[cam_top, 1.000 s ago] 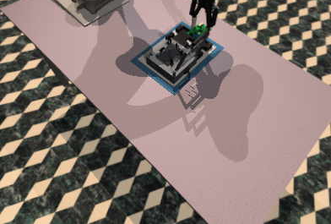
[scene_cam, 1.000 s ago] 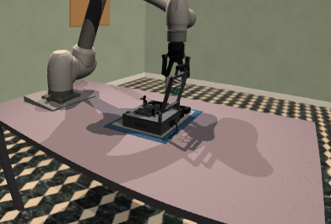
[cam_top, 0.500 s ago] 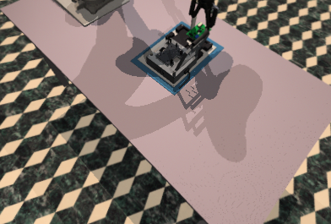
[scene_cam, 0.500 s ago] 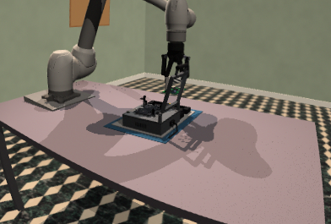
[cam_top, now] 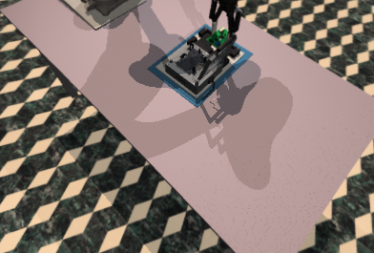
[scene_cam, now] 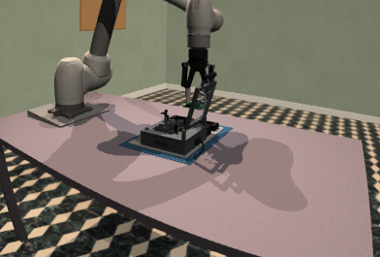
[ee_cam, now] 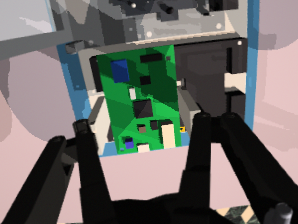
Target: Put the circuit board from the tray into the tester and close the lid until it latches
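The black tester lies 1 cm behind my hand, 11 cm to the right of it and 3 cm below it. Also, from my hand: green circuit board 2 cm below; then clear lid 7 cm ahead, 15 cm to the right, 4 cm above.
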